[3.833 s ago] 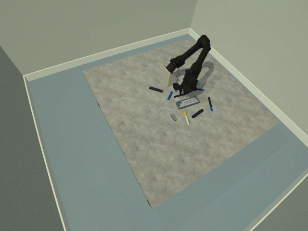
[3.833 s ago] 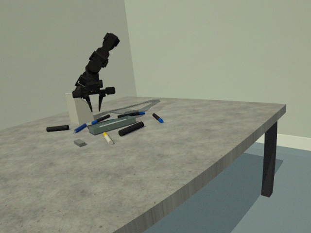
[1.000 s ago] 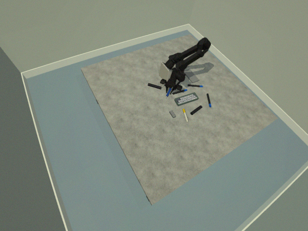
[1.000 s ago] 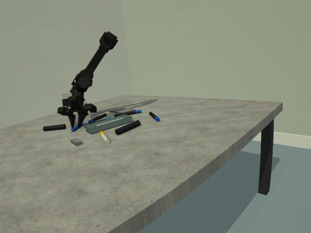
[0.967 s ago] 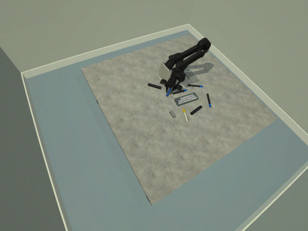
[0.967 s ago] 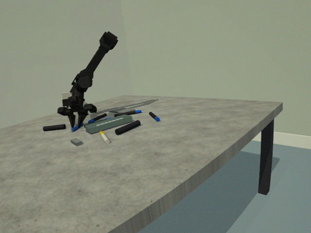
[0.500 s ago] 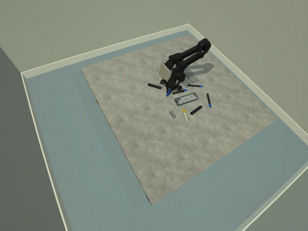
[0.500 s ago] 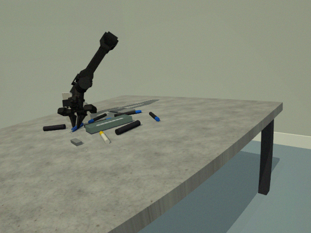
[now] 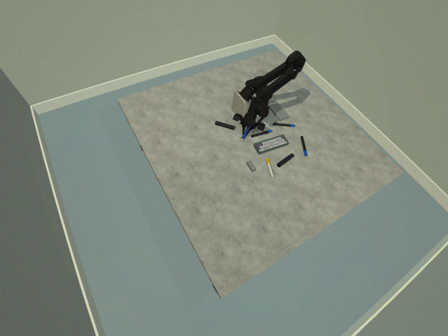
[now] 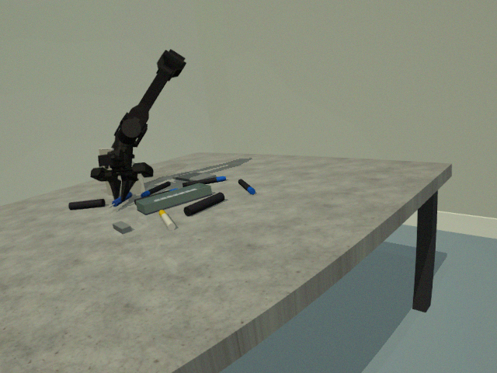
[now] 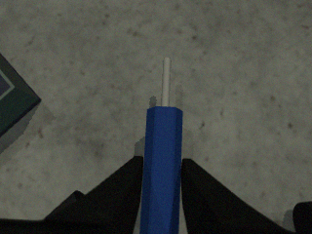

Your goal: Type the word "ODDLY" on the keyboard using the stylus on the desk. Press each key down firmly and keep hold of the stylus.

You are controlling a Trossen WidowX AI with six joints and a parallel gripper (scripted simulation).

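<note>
The stylus tip lies 40 mm to the right of my gripper tip and 30 mm ahead of it. The rest, counted from my gripper tip: grey eraser 190 mm ahead, 70 mm to the right, 10 mm below; yellow-capped white marker 240 mm ahead, 20 mm to the left, 10 mm below; stylus 10 mm to the right, 10 mm ahead.
</note>
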